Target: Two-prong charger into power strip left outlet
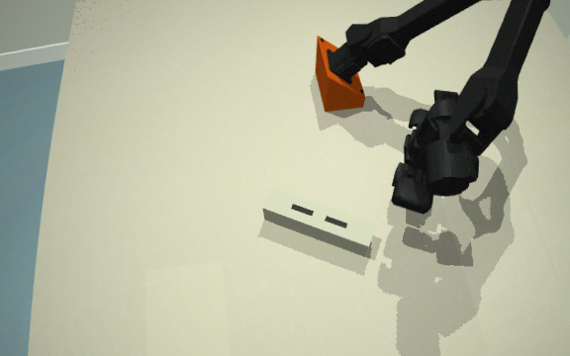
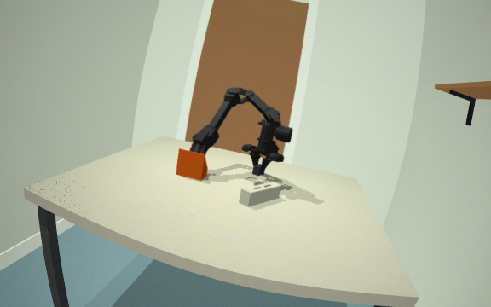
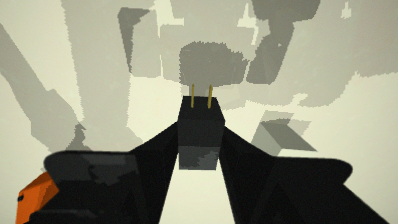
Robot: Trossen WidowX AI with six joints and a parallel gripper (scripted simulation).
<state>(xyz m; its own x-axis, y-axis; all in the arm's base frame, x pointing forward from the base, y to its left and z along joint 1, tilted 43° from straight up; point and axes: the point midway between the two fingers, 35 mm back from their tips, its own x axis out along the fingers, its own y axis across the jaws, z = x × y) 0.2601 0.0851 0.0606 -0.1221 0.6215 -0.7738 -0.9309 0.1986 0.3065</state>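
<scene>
Now: gripper tip 20 mm to the right of the dark two-prong charger, 10 mm below it and 10 mm short of it.
</scene>
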